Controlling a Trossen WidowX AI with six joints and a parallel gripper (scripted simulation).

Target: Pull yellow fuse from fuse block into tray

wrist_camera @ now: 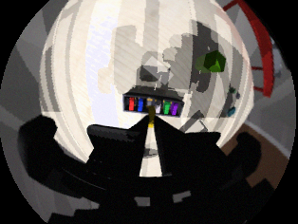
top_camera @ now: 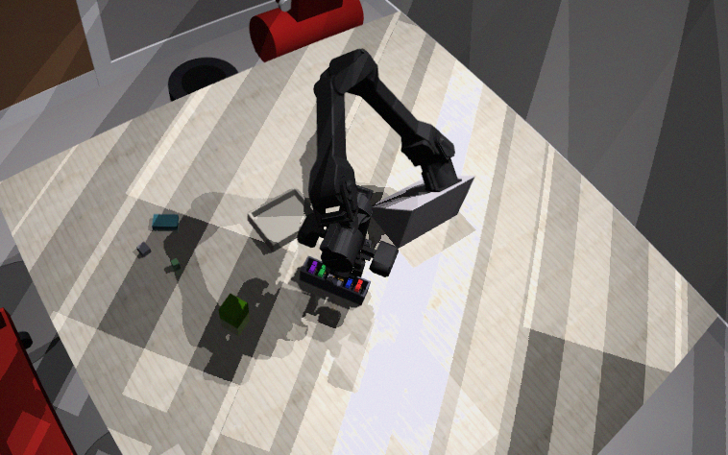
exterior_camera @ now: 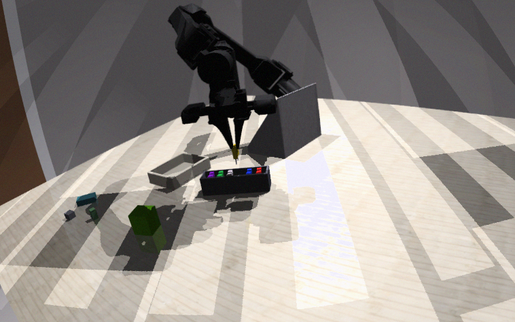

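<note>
Right now my gripper tip is 20 cm to the left of the grey tray, 9 cm above it and 3 cm short of it. From my gripper tip the other things lie so: teal block 31 cm to the right, 27 cm ahead, 8 cm below; yellow fuse 1 cm below; small green piece 29 cm ahead, 20 cm to the right, 8 cm below.
</note>
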